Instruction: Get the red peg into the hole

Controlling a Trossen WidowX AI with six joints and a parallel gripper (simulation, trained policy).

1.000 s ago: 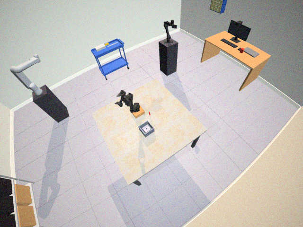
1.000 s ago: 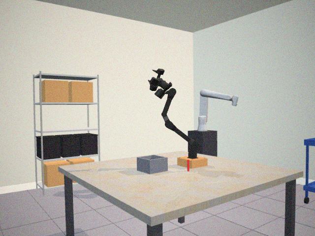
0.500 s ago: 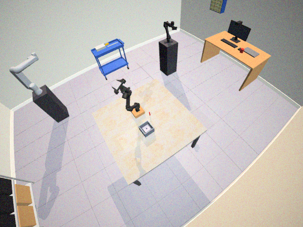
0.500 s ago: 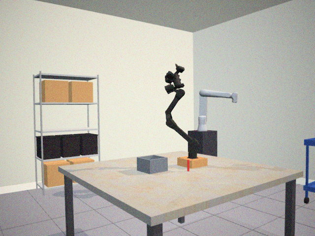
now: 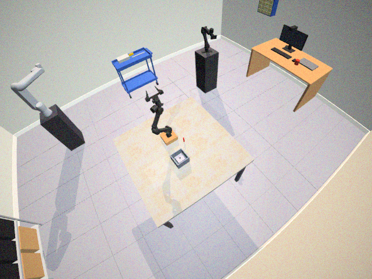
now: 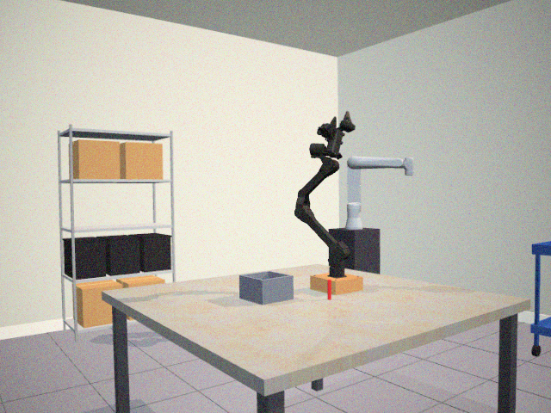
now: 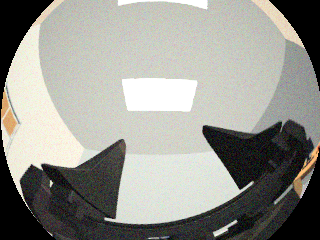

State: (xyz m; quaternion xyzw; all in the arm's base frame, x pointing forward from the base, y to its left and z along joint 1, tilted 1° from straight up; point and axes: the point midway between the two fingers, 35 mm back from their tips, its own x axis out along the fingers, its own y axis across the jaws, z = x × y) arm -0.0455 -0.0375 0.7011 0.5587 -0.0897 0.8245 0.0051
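The red peg lies 22 cm ahead of my gripper tip, 15 cm to the left of it and 75 cm below it. Also, from my gripper tip: plate 41 cm ahead, 3 cm to the right, 75 cm below; then grey box 41 cm ahead, 3 cm to the right, 77 cm below.
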